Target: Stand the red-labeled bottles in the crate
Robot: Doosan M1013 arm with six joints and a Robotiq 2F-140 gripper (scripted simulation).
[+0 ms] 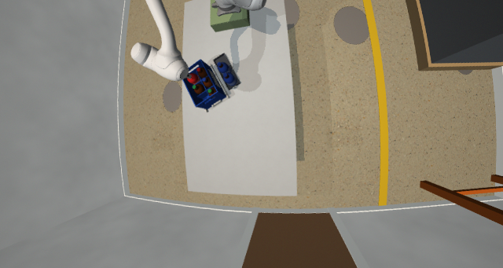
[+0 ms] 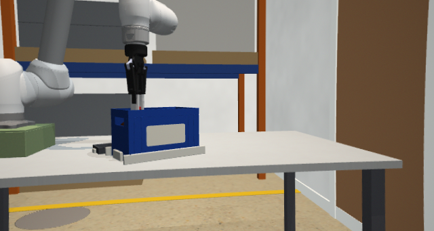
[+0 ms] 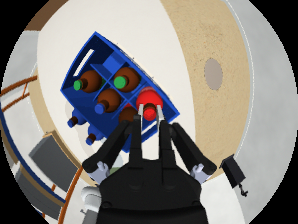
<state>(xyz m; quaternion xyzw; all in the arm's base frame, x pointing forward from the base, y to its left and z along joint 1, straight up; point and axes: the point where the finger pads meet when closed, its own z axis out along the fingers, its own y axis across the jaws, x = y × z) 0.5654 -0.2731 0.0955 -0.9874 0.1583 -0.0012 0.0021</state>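
Now: the red-labeled bottle 9 cm below my hand. Also, from my hand: blue crate (11 cm below, 8 cm to the left, 5 cm ahead).
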